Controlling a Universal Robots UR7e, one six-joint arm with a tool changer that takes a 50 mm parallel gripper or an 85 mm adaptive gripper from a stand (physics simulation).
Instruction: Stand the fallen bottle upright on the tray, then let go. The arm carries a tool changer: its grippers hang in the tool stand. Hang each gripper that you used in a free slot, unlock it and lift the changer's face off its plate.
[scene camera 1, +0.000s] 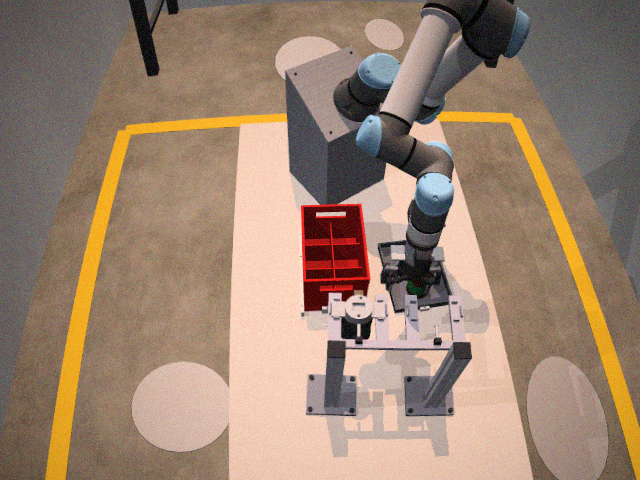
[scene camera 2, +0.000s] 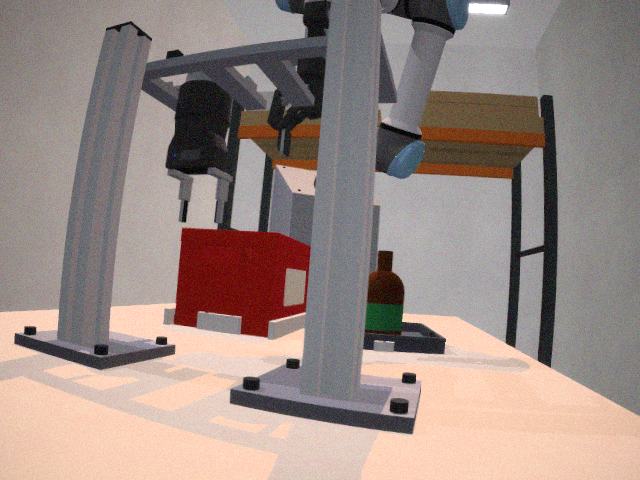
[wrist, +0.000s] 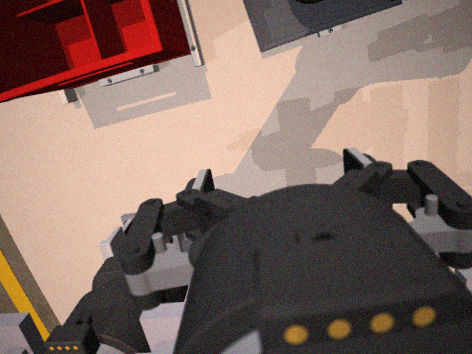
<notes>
In view: a 50 mm parallel gripper (scene camera 2: 203, 113), an adaptive gripper (scene camera 2: 311, 70) and a tool stand (scene camera 1: 334, 394).
The 50 mm parallel gripper shows as well in scene camera 1 (scene camera 1: 358, 309). The adaptive gripper also shows in scene camera 1 (scene camera 1: 405, 269) and in the wrist view (wrist: 313, 261).
</notes>
